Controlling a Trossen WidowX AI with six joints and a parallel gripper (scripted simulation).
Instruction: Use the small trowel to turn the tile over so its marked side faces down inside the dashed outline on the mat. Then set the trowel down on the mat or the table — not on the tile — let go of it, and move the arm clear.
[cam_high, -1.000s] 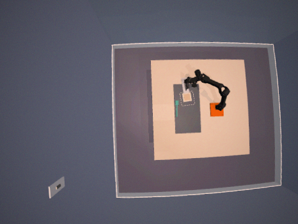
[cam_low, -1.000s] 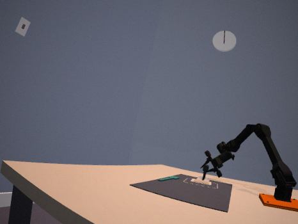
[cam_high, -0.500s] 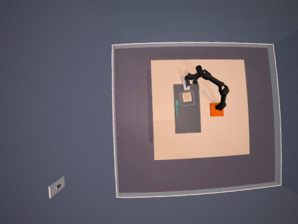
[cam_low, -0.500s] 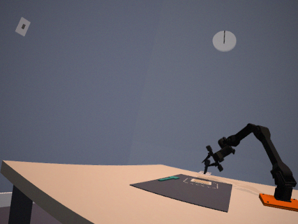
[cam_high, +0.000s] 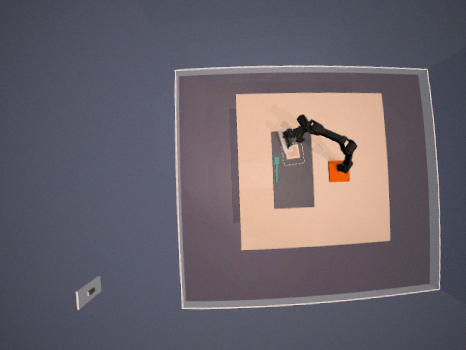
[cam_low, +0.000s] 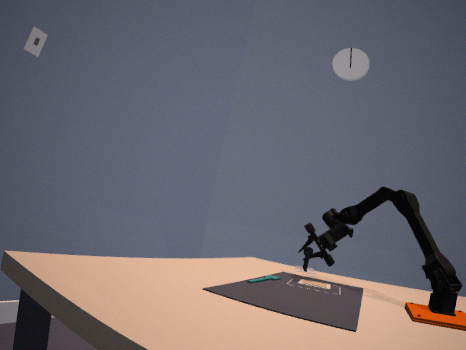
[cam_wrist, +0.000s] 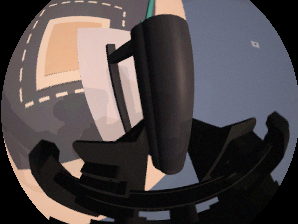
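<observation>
The teal t-shaped tool is 220 mm to the left of my gripper tip, 80 mm below it and 40 mm ahead of it. From my gripper tip the other things lie so: dark grey mat 250 mm to the left, 100 mm below, 100 mm behind; then tan square tile 100 mm to the left, 90 mm behind, 80 mm below.
</observation>
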